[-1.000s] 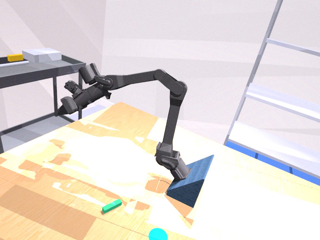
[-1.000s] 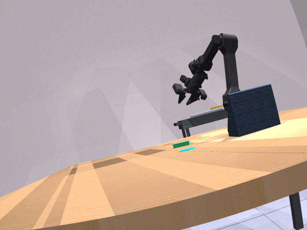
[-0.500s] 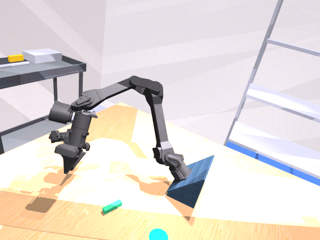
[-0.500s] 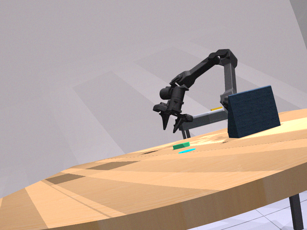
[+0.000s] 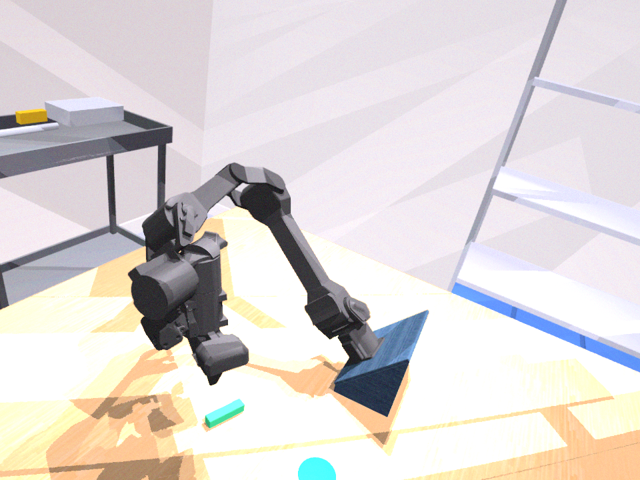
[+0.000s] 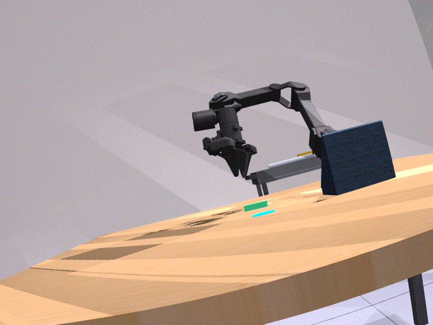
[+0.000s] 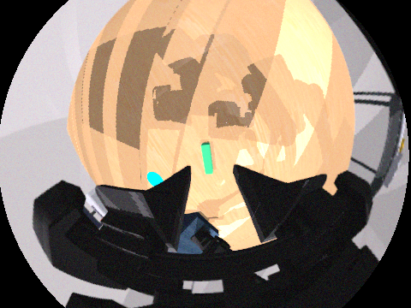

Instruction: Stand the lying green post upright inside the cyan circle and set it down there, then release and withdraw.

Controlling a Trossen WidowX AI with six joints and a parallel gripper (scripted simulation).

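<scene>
Right now the green post is 20 mm behind my gripper tip, 30 mm to the left of it and 90 mm below it. The rest, counted from my gripper tip: cyan circle (20 mm behind, 210 mm to the left, 100 mm below).
</scene>
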